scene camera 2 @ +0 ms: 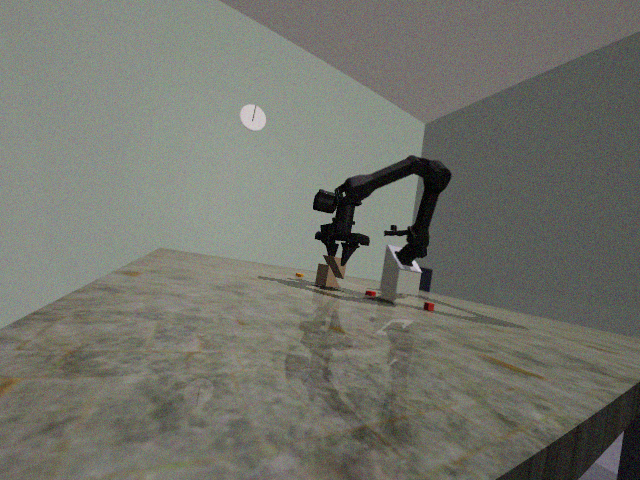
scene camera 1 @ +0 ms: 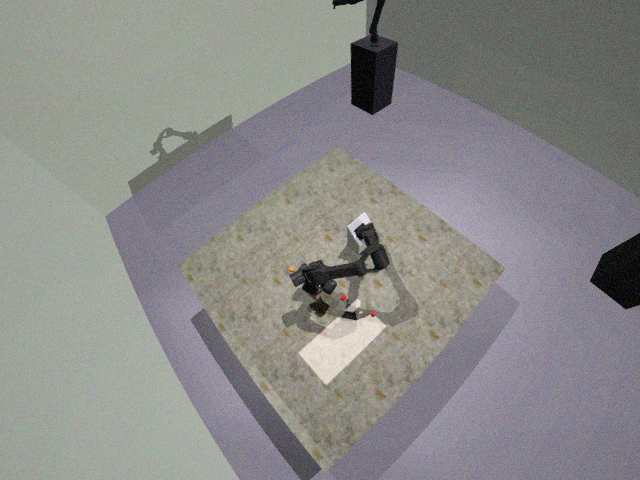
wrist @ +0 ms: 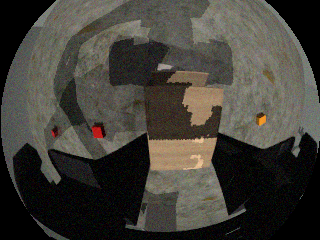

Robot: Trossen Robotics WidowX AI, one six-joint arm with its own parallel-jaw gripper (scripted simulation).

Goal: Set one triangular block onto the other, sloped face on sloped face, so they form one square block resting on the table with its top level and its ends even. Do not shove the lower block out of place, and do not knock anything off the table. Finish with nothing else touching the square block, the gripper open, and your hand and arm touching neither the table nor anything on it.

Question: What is my gripper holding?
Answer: A tan triangular block.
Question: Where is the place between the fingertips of my gripper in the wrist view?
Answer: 179, 135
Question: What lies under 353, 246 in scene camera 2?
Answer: My gripper.
